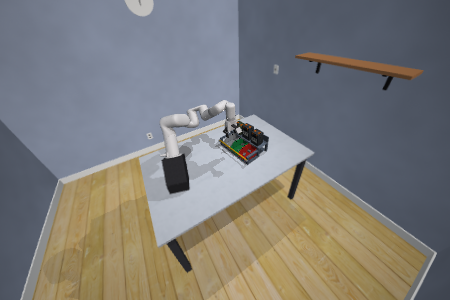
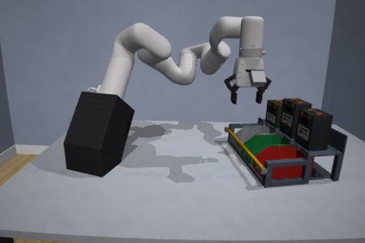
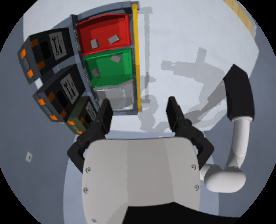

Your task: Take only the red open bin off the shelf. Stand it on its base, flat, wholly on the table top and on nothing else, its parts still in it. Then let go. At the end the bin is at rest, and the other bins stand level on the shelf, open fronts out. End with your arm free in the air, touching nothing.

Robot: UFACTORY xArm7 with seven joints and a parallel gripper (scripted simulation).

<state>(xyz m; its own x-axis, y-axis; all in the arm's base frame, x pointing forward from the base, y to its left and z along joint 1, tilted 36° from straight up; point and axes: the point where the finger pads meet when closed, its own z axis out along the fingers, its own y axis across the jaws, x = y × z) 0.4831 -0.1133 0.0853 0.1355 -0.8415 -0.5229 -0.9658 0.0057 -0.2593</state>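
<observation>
Right now my hand is 170 mm above the yellow bar. Round my hand: green bin 100 mm ahead, 10 mm to the left, 190 mm below; red open bin 120 mm ahead, 100 mm to the right, 190 mm below; grey bin 90 mm ahead, 130 mm to the left, 190 mm below.
</observation>
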